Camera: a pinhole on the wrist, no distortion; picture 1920 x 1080 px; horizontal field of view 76.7 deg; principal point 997.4 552.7 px. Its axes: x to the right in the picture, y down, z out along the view. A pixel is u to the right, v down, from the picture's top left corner.
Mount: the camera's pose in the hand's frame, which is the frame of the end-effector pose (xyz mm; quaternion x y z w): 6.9 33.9 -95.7 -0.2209 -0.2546 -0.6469 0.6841
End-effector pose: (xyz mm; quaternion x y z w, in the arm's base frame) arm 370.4 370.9 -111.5 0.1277 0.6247 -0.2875 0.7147
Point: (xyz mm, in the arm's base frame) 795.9 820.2 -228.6
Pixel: 184.6 695.1
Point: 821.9 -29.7 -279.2
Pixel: outside the picture
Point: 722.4 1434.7 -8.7
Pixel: outside the picture
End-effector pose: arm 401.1 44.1 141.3 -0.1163 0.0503 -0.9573 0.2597
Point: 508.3 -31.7 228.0
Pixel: 1447.8 373.4
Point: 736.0 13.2 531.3
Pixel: 1659.6 134.1
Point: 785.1 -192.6 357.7
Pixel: 1008.8 248.1
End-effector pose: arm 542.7 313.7 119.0 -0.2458 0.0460 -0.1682 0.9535
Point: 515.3 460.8 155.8
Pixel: 1445.7 81.8
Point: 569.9 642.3 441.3
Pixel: 1678.9 359.2
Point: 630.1 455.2 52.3
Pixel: 763.8 821.5
